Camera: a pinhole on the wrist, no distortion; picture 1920 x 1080 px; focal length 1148.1 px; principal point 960.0 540.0 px. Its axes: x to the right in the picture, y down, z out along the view. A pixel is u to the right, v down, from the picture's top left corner.
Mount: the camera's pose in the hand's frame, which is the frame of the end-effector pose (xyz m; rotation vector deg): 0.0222 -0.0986 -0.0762 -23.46 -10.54 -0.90
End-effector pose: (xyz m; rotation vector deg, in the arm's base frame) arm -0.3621 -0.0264 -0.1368 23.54 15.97 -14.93
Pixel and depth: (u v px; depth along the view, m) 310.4 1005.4 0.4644
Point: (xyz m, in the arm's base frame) -0.5244 0.1625 0.2440
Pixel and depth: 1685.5 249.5 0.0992
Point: -0.3187 -0.1250 -0.1558
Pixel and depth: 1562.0 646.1 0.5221
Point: -0.0355 -0.1050 0.2291
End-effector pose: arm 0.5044 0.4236 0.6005 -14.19 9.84 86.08
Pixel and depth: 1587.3 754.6 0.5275
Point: 0.2945 0.7546 0.9281
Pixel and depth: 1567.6 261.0 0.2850
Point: 0.5479 0.5968 0.7985
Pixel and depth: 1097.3 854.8 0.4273
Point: 0.3144 0.5091 0.8511
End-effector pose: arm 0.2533 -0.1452 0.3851 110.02 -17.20 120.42
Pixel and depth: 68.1 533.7 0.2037
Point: 0.3483 -0.1618 0.2238
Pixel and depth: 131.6 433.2 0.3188
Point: 0.4450 -0.2188 0.1425
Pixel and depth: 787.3 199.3 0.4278
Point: 0.6045 -0.2260 0.2951
